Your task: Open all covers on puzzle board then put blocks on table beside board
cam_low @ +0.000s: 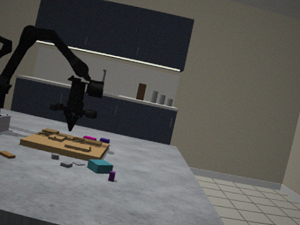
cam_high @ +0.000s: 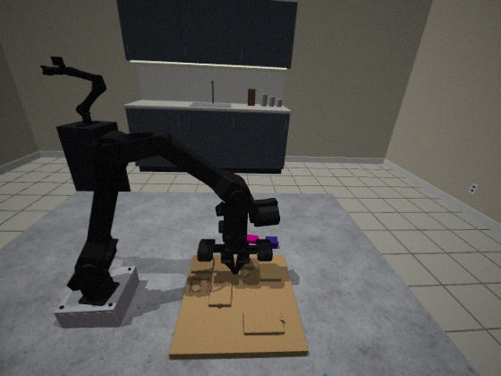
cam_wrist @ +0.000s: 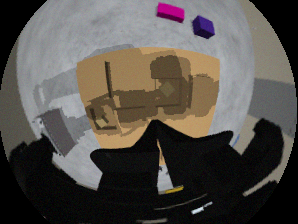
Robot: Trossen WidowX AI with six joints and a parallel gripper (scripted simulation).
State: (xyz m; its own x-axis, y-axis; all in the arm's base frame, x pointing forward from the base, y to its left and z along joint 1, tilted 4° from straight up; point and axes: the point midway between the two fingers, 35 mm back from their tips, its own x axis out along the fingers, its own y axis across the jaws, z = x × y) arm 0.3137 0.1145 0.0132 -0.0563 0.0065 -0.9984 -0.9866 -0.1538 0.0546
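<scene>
Now: the tan puzzle board 4 cm below my gripper tip, 3 cm to the right of it and 1 cm ahead of it. Also, from my gripper tip: purple block (20 cm to the left, 10 cm ahead, 5 cm below); magenta block (22 cm to the left, 5 cm below, 2 cm ahead); teal block (24 cm to the right, 22 cm ahead, 4 cm below).
</scene>
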